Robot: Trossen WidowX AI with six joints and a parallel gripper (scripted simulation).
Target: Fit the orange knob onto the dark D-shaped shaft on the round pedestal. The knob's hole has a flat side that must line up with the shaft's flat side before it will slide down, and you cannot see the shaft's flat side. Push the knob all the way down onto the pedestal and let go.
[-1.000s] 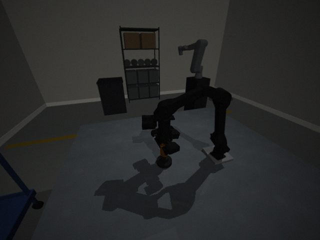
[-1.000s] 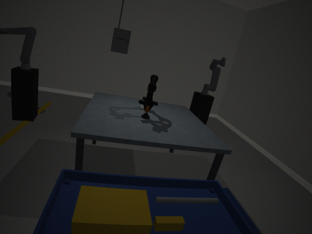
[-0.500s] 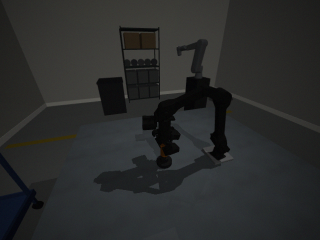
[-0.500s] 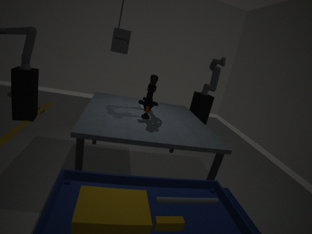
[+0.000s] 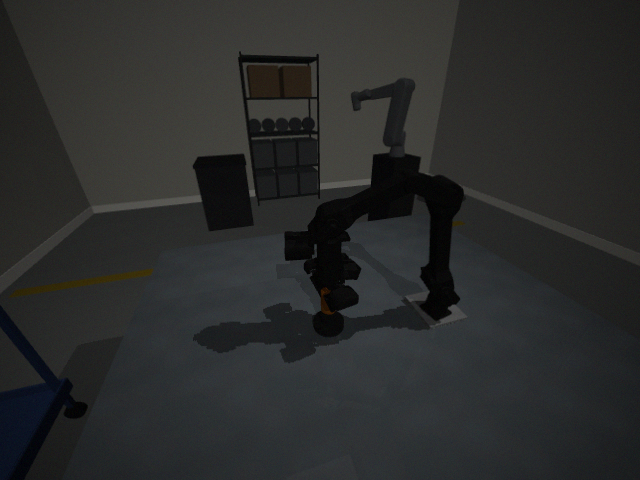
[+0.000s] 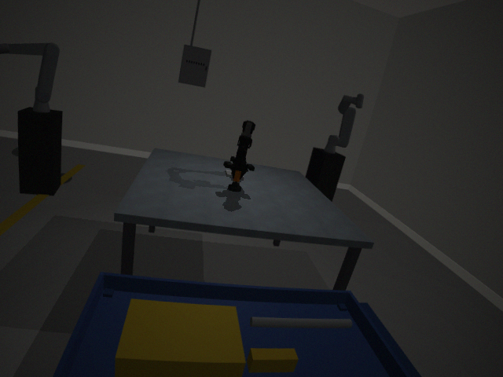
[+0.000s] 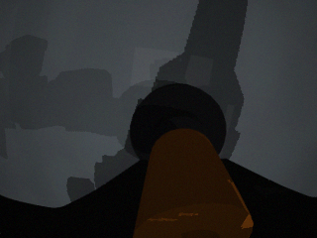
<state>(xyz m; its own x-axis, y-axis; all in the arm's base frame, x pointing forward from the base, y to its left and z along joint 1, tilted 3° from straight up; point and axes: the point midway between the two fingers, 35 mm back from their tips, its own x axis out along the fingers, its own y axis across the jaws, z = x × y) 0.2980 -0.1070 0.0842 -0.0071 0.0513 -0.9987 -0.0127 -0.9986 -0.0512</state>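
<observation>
The orange knob lies 2 cm above my gripper tip. Round my gripper tip: dark round pedestal (4 cm below).
</observation>
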